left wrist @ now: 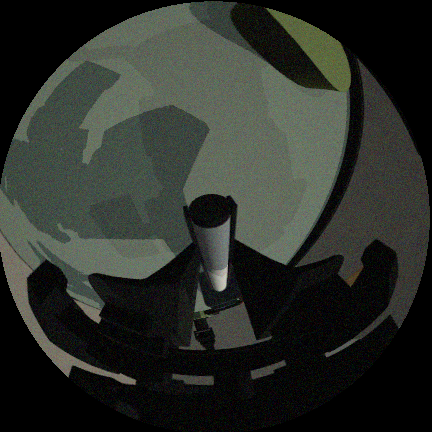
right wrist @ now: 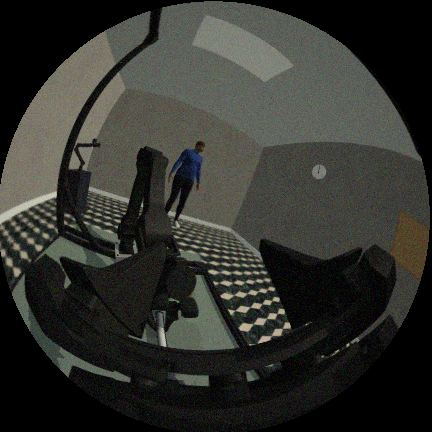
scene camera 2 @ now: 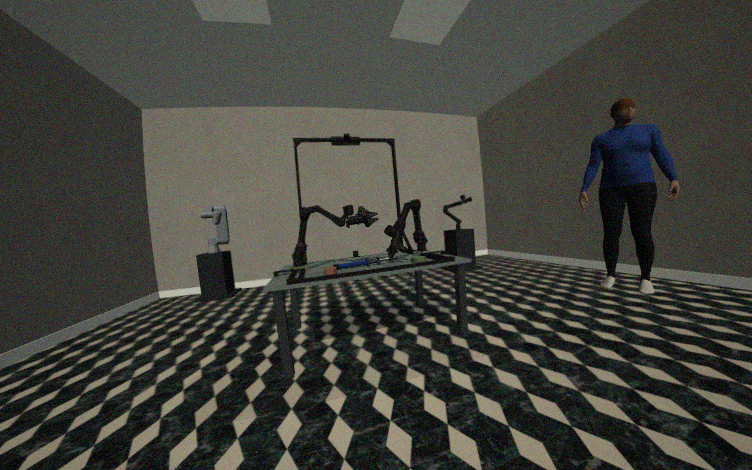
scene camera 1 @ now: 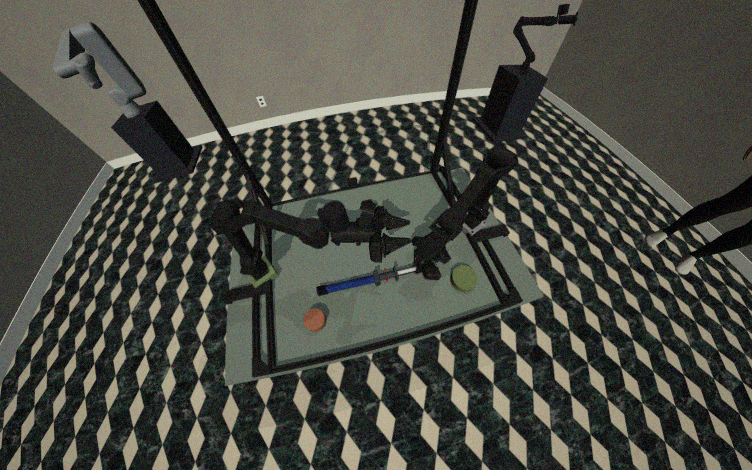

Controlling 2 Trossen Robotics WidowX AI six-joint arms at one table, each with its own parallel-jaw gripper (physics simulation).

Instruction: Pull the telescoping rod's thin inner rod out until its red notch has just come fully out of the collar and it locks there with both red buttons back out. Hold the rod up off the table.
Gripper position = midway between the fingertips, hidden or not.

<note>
My right gripper [scene camera 1: 410, 230] is open, holding nothing. Also in view: a telescoping rod [scene camera 1: 375, 278]. Also in view: my left gripper [scene camera 1: 415, 270].
The telescoping rod is seen too in the left wrist view [left wrist: 215, 299]. My left gripper is seen too in the left wrist view [left wrist: 213, 244] and in the right wrist view [right wrist: 160, 330]. My right gripper shows as well in the right wrist view [right wrist: 212, 246].
</note>
